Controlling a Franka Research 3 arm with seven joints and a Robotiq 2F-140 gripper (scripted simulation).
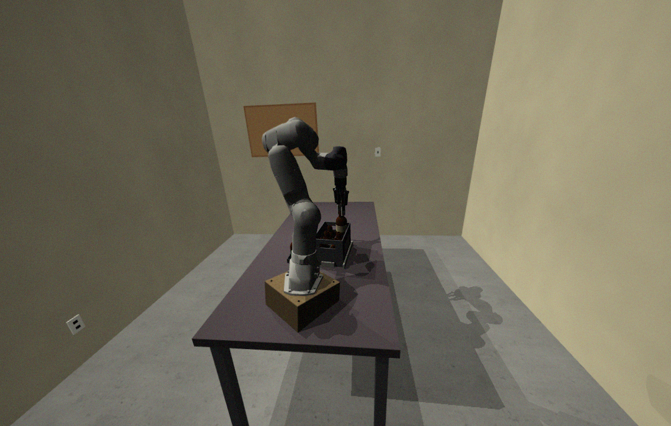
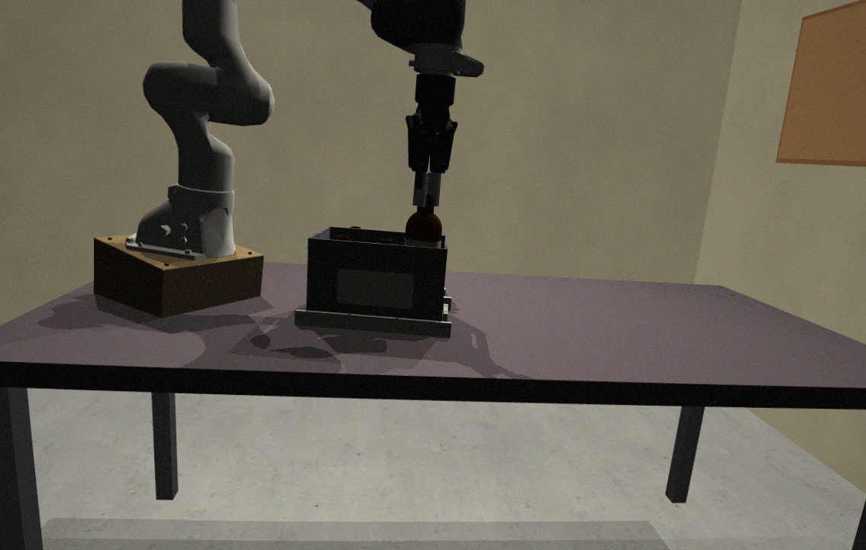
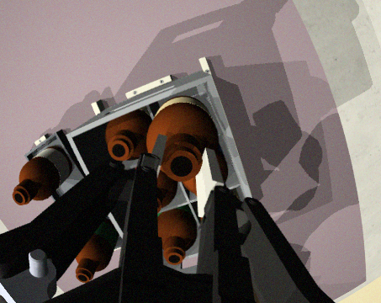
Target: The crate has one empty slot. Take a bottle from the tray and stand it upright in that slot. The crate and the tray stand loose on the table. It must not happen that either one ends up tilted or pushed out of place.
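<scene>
Right now my hand is 200 mm above the glass bottle, 90 mm past it and 20 mm to the right of it. Round my hand: dark crate (200 mm below, 80 mm behind, 60 mm to the left); grey tray (280 mm to the left, 270 mm below, 40 mm behind).
</scene>
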